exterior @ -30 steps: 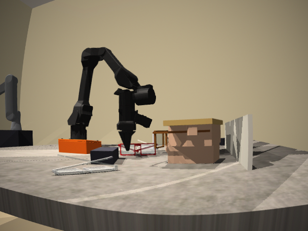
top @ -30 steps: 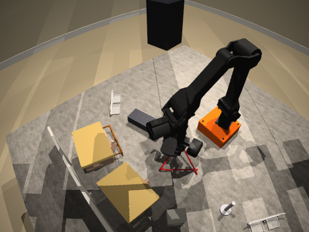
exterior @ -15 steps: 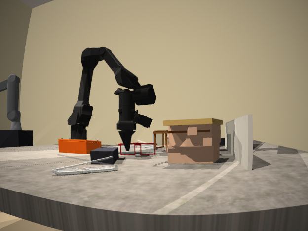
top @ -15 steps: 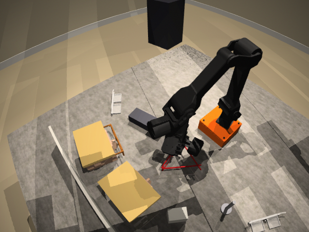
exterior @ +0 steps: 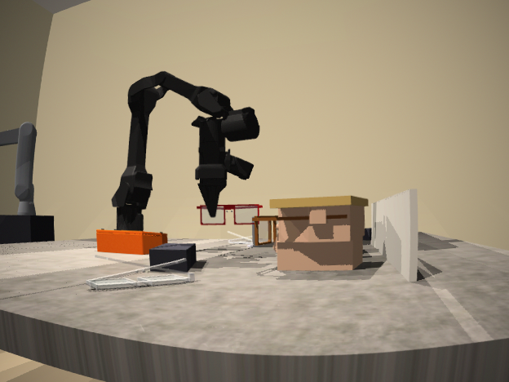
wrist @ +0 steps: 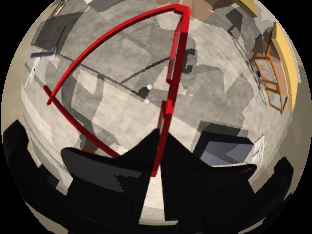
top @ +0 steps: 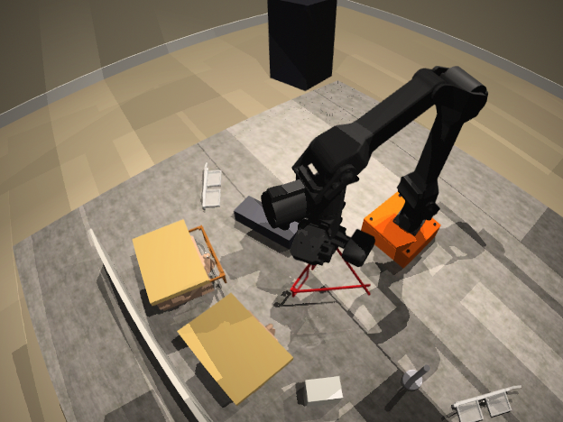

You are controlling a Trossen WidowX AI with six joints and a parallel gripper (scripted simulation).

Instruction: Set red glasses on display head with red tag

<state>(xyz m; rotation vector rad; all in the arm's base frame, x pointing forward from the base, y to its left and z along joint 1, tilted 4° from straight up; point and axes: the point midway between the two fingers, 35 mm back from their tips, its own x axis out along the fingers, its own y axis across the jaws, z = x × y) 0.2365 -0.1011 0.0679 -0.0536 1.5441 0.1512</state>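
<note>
Right now the stand is 290 mm to the left of my gripper tip, 70 mm ahead of it and 60 mm below it. The rest, counted from my gripper tip: small white box (200 mm ahead, 170 mm to the left, 60 mm below); white wall strip (340 mm ahead, 120 mm to the right, 30 mm below); display head (200 mm to the right, 190 mm ahead, 30 mm below).
</note>
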